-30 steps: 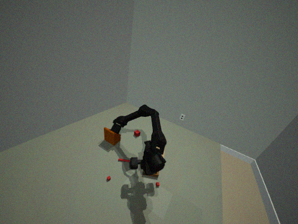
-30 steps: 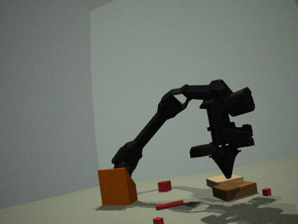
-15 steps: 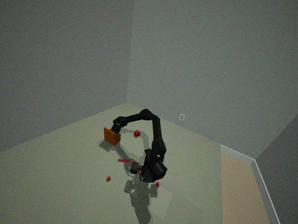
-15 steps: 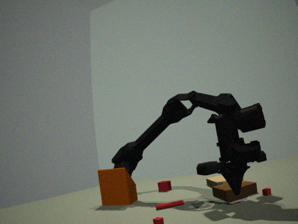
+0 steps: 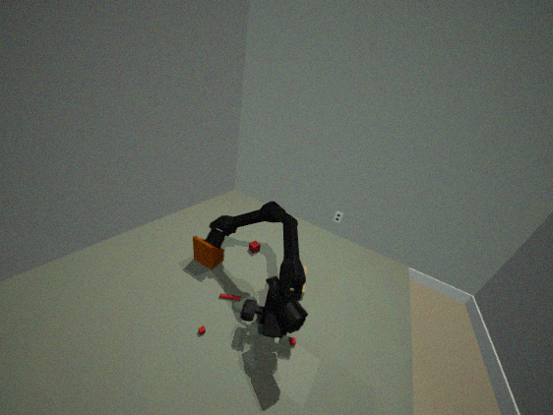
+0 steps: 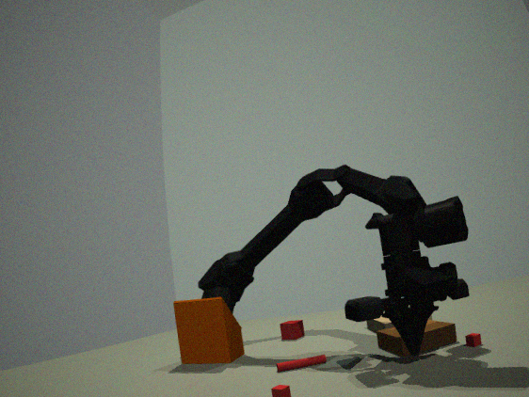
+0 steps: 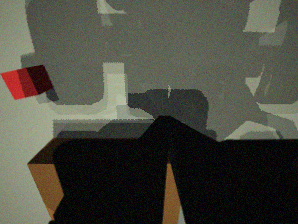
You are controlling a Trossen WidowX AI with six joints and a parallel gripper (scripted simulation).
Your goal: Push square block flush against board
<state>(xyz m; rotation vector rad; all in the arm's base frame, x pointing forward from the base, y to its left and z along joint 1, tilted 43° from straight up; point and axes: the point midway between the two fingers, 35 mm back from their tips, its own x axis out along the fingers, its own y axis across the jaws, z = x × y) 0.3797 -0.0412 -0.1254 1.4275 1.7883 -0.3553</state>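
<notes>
The tan board is 20 mm behind my gripper tip, 250 mm to the left of it and 10 mm above it. Round my gripper tip: red rod (180 mm behind, 10 mm to the left); then brown square block (10 mm ahead, 80 mm to the left, 10 mm above).
</notes>
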